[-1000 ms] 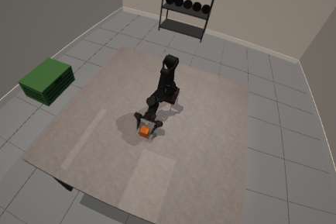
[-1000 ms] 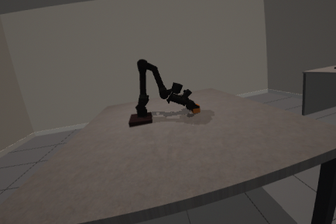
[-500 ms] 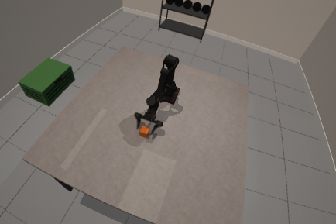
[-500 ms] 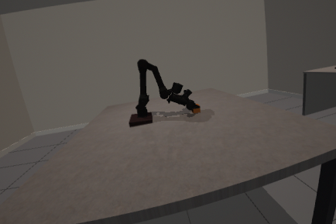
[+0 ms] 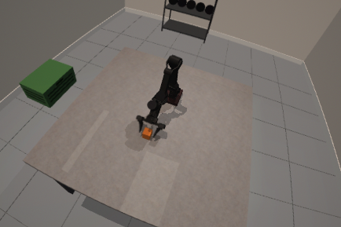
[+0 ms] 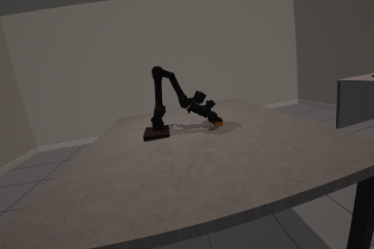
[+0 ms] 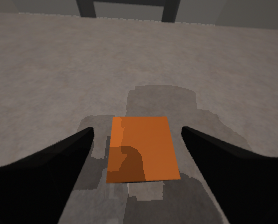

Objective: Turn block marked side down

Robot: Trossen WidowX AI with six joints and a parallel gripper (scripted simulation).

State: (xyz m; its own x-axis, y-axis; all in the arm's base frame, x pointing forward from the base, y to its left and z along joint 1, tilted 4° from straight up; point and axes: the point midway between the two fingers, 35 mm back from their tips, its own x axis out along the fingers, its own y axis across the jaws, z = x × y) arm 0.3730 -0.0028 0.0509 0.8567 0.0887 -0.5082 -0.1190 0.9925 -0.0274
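Now: gripper tip 30 mm past the orange block and 10 mm above it.
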